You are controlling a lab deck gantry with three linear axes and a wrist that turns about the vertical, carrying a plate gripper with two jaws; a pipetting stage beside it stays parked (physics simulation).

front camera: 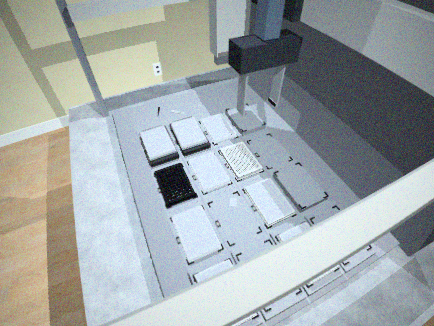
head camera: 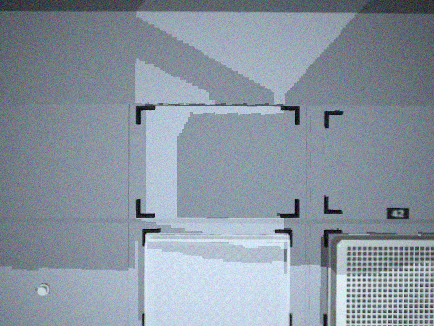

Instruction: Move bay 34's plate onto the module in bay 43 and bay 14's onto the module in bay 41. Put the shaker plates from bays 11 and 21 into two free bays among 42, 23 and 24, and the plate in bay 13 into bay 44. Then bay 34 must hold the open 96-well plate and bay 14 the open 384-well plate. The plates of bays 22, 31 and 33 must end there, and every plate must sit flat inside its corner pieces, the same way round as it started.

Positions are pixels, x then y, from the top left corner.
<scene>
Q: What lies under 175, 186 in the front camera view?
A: A black 96-well plate.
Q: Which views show my gripper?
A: The front camera view only.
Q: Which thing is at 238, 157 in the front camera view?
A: A white 384-well plate.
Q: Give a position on a bay 23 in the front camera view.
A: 239, 225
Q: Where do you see a bay 41 module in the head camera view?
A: At 192, 161
</scene>
